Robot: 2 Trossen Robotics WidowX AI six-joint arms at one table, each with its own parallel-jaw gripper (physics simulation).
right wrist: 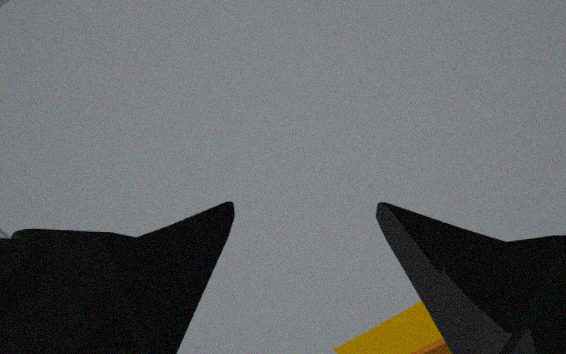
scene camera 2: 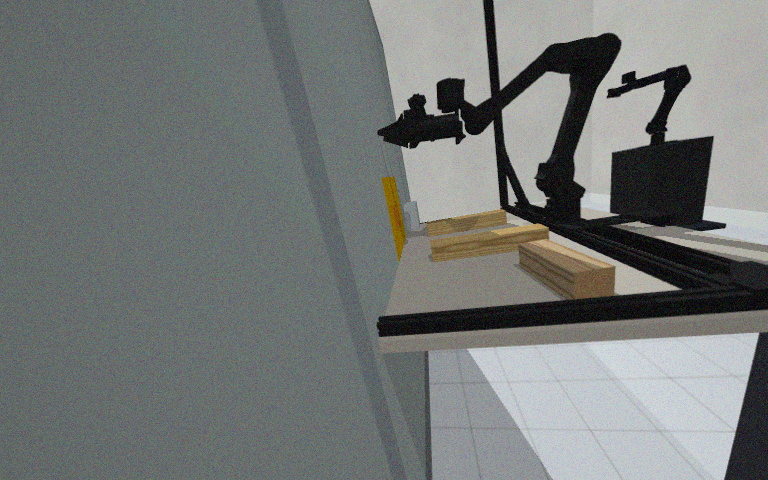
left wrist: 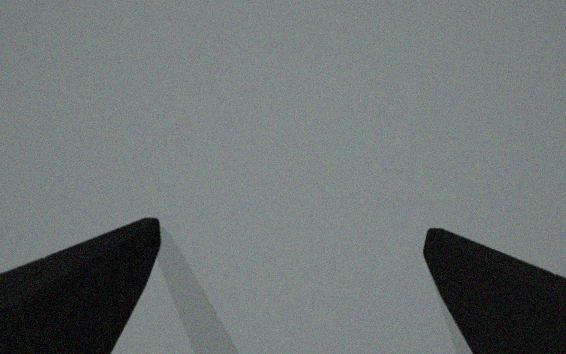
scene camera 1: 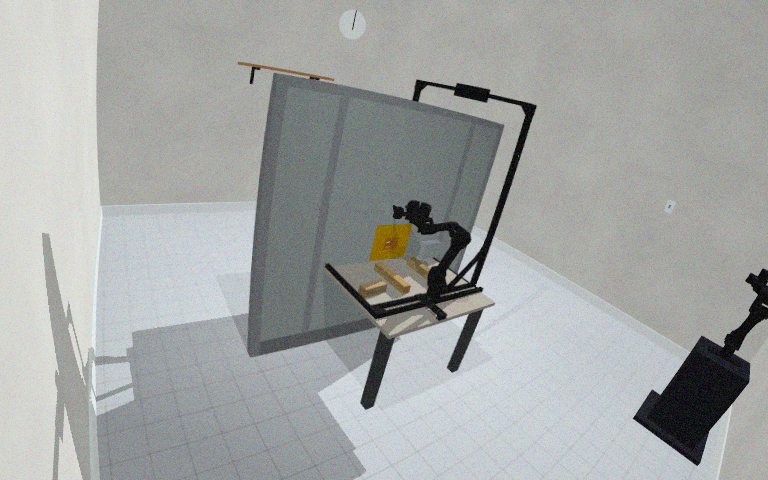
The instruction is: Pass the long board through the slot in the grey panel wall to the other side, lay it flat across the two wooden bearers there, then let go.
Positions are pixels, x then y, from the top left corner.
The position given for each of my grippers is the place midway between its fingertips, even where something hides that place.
My right gripper shows in the right wrist view [304,209]; in scene camera 2 it is hidden by a grey panel wall, in scene camera 1 it is hidden by a grey panel wall.
